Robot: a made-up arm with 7 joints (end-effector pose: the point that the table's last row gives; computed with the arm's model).
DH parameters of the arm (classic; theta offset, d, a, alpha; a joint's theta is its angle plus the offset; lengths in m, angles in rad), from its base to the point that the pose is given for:
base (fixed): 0 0 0 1.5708
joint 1: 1.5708 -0.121 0 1.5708
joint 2: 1.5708 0 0 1.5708
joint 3: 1.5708 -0.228 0 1.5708
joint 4: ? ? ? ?
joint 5: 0 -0.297 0 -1.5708
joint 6: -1.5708 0 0 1.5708
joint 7: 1.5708 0 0 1.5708
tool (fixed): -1.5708 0 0 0
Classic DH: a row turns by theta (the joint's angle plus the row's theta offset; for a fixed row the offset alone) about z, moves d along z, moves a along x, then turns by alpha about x.
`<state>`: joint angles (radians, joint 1 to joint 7).
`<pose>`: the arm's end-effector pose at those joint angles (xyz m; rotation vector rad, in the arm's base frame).
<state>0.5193 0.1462 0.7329 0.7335 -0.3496 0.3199 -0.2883</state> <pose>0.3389 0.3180 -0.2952 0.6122 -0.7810 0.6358</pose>
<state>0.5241 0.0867 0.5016 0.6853 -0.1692 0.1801 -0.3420</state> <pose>0.3671 0.2507 -0.3057 0.5026 -0.9317 0.5602</pose>
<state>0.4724 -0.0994 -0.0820 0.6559 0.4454 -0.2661 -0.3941</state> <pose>0.3699 0.0603 -0.3271 0.0043 -1.2375 0.6275</pose>
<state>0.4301 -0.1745 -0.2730 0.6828 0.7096 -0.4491 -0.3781</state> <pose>0.3486 -0.0083 -0.3271 -0.2195 -1.2754 0.7623</pose>
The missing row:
joint 4: 0 0 0 -1.5708
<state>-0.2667 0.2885 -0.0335 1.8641 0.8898 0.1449 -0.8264</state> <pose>0.2375 0.1523 -0.2089 0.1042 -1.0742 0.8450</pose>
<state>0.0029 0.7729 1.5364 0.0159 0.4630 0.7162 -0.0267</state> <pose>0.0012 0.4909 -0.3725 -0.1665 -0.2759 1.8726</pose>
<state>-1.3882 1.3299 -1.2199 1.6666 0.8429 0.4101 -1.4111</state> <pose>-0.2935 0.2486 -0.1575 0.6612 0.6092 -1.2491</pose>
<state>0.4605 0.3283 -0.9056 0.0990 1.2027 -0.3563 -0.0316</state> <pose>0.2398 0.2679 -0.4426 0.2612 -0.8998 0.3224</pose>
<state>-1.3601 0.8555 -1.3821 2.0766 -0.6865 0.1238 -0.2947</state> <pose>-0.2321 0.0171 -0.0995 -1.0079 -0.5324 -1.0519</pose>
